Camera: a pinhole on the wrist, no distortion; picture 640 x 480 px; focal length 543.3 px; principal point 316.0 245.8 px. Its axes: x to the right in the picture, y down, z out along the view. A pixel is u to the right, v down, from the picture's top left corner.
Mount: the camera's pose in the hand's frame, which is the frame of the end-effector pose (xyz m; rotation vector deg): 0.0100 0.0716 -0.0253 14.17 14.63 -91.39
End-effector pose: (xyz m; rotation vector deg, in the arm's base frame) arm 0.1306 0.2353 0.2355 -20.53 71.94 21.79
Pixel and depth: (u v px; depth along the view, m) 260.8 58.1 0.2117
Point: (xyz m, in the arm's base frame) 0.2556 0.3400 0.3437
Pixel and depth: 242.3 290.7 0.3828
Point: 0.4412 0.4022 0.2900
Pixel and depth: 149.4 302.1 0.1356
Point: 0.2039 0.3512 0.2389
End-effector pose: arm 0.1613 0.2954 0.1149 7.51 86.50 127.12
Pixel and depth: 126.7 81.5 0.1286
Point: 0.1983 0.3572 0.2316
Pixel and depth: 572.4 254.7 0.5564
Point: 0.3994 0.7658 -0.0376
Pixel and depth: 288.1 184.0 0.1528
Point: 0.1975 0.3881 0.1934
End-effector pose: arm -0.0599 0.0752 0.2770 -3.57 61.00 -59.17
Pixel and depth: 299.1 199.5 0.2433
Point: 0.0958 -0.0015 0.3928
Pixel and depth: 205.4 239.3 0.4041
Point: 0.2411 -0.0767 0.4630
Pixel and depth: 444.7 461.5 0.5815
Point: 0.1511 -0.4321 0.4943
